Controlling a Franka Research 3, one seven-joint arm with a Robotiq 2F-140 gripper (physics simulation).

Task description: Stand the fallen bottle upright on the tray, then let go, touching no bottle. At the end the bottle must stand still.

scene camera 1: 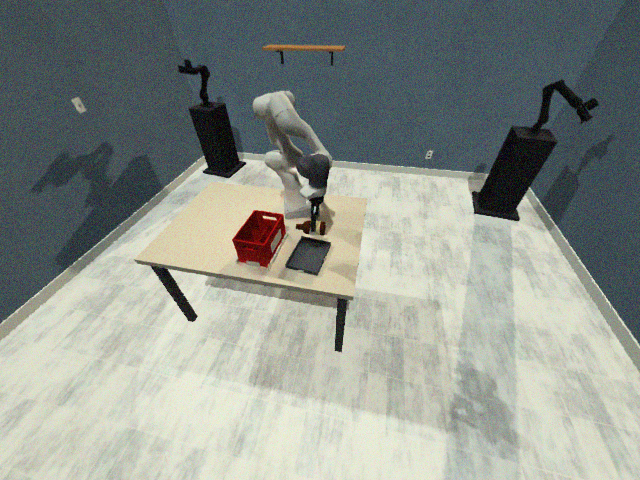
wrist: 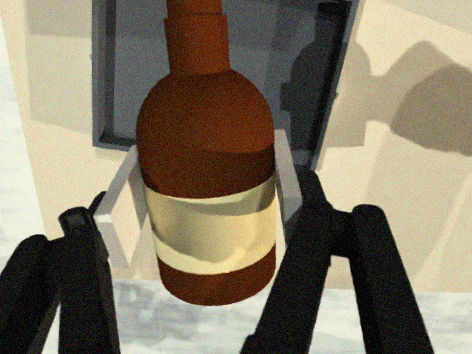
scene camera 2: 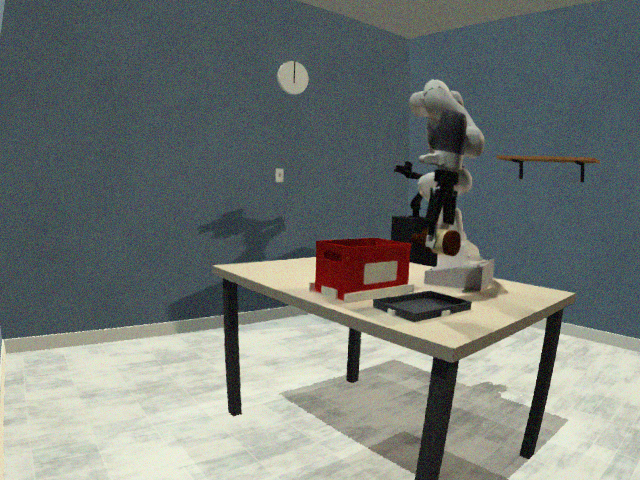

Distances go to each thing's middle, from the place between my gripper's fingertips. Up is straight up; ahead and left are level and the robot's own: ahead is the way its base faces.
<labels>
Now: the brown bottle (scene camera 2: 448, 242) 1 cm to the right of my hand and 2 cm above it.
</labels>
